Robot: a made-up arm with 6 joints. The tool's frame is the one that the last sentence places.
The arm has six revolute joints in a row. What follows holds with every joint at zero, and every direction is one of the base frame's. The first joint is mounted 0.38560 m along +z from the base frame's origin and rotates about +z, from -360.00 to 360.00 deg. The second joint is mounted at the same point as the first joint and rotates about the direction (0, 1, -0.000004), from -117.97 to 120.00 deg. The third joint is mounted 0.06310 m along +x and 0.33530 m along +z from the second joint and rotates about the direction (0, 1, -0.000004), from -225.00 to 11.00 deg. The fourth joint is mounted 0.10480 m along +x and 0.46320 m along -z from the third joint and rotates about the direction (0, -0.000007, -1), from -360.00 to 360.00 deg. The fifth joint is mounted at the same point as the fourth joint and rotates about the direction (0, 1, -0.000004), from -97.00 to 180.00 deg. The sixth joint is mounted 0.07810 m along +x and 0.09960 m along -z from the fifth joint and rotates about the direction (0, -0.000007, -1), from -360.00 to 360.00 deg. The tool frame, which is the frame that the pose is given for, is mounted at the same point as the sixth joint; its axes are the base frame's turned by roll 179.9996, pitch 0.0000 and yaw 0.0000 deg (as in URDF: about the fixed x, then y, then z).
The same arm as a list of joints. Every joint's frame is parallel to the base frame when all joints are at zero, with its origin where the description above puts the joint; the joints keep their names.
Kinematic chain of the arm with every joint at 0, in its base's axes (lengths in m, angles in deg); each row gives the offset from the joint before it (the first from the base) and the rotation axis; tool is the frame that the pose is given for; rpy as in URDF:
joint 1: xyz 0.0000 0.0000 0.3856 axis +z
joint 2: xyz 0.0000 0.0000 0.0000 axis +y
joint 3: xyz 0.0631 0.0000 0.3353 axis +y
joint 4: xyz 0.1048 0.0000 -0.4632 axis -z
joint 5: xyz 0.0000 0.0000 0.0000 axis +y
joint 6: xyz 0.0781 0.0000 -0.0996 axis -z
tool: xyz 0.0000 0.0000 0.0000 rpy 180.00 0.00 0.00
Joint limits (deg, base to tool): -360.00..360.00 -117.97..120.00 -225.00..11.00 -360.00..360.00 -97.00..180.00 -360.00..360.00

